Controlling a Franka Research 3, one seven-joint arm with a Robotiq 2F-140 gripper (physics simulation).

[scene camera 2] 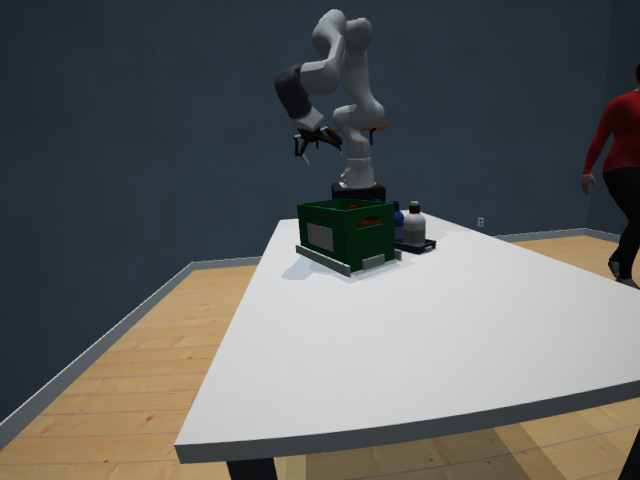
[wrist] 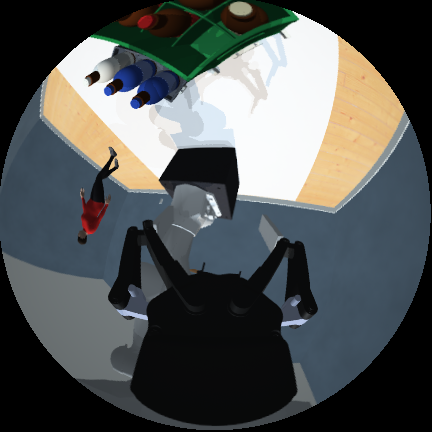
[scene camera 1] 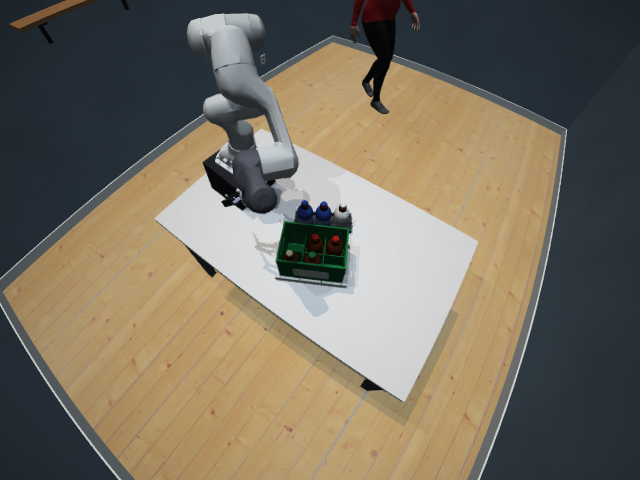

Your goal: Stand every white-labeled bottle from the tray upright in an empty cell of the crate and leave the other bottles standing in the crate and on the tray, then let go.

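Note:
A white-labeled bottle stands upright on the black tray, beside two blue bottles in a row. The green crate stands next to the tray. In scene camera 1, its tray-side row holds two red-capped bottles and an empty left cell; its other row holds a pale-capped bottle at left, a green-capped bottle in the middle and an empty right cell. My gripper is open and empty, high above the table, away from crate and tray.
Pale rails run along the crate's base on the white table. The arm's black base block is at the table's far end. A person in red is beyond the table.

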